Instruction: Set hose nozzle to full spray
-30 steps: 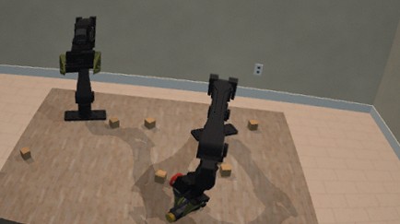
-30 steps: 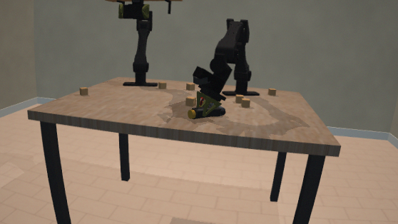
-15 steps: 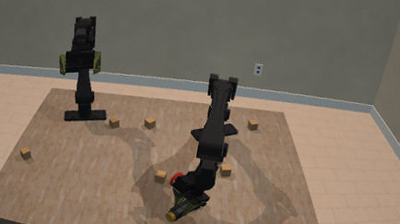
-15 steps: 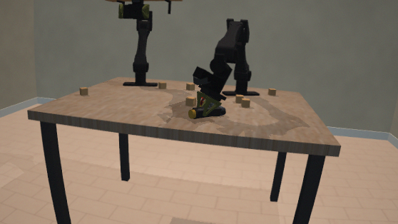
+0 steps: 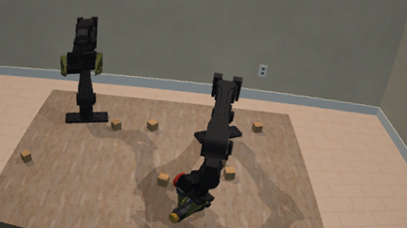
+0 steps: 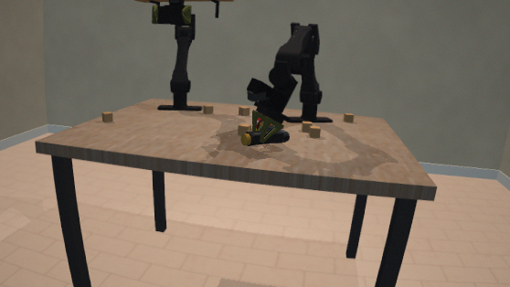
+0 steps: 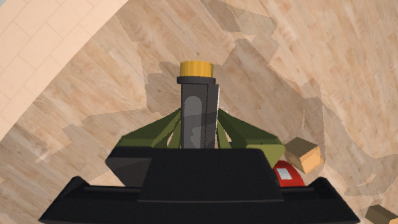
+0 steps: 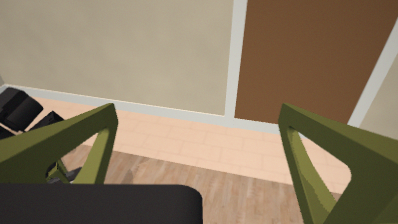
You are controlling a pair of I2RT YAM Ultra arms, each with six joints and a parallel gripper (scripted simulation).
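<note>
My left hand is 130 mm past the red spray ring, 10 mm to the left of it and 10 mm below it. The rest, counted from my left hand: white trigger (20 mm behind).
</note>
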